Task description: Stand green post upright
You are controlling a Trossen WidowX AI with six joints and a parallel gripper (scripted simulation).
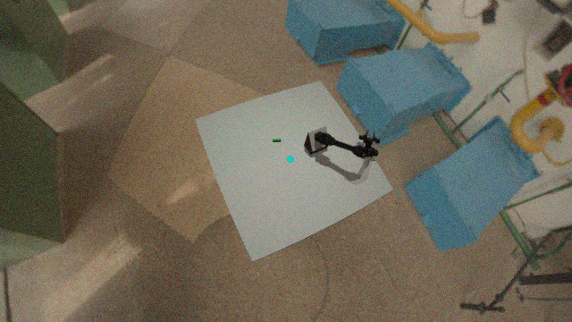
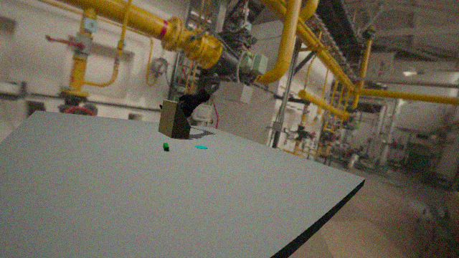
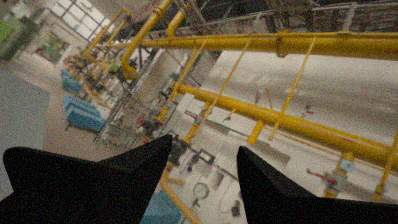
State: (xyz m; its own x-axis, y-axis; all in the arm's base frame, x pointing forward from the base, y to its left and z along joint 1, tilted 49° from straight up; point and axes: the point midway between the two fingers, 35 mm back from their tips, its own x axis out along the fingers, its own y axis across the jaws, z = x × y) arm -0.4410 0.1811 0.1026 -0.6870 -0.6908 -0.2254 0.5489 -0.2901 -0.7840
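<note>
Right now my gripper tip is 720 mm short of the green post, 370 mm to the left of it and 140 mm above it. Also, from my gripper tip: cyan circle: 720 mm ahead, 170 mm to the right, 140 mm below.
</note>
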